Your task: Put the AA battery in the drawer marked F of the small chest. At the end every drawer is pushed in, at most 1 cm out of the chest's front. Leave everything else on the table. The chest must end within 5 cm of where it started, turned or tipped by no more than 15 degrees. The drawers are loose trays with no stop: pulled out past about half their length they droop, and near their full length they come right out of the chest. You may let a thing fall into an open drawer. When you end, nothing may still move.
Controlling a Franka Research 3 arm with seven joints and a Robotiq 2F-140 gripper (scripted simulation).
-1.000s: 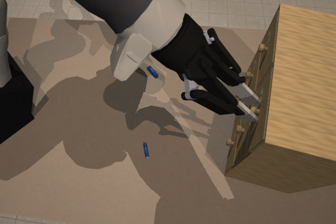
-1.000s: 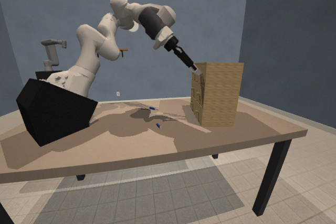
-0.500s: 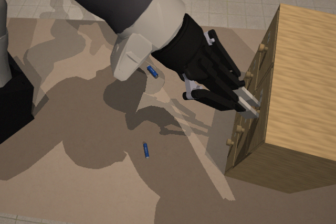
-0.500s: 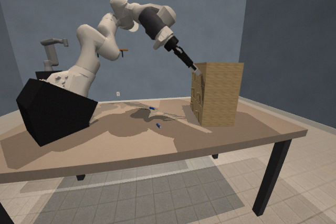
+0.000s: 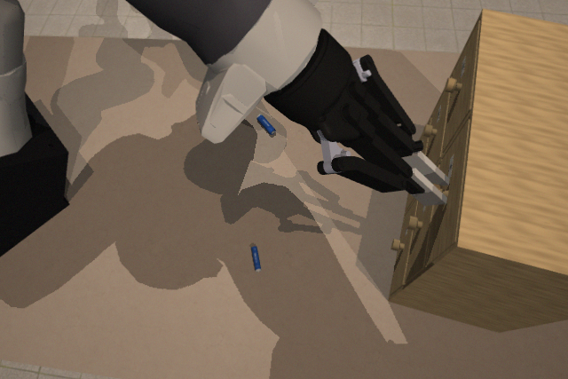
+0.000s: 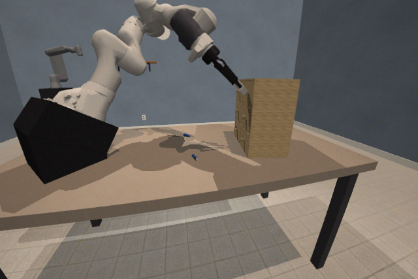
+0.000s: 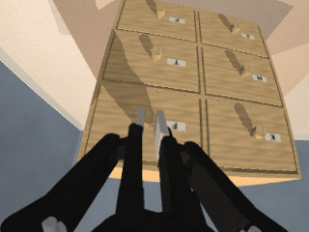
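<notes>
The drawer lies 12 cm ahead of my hand and 5 cm below it.
</notes>
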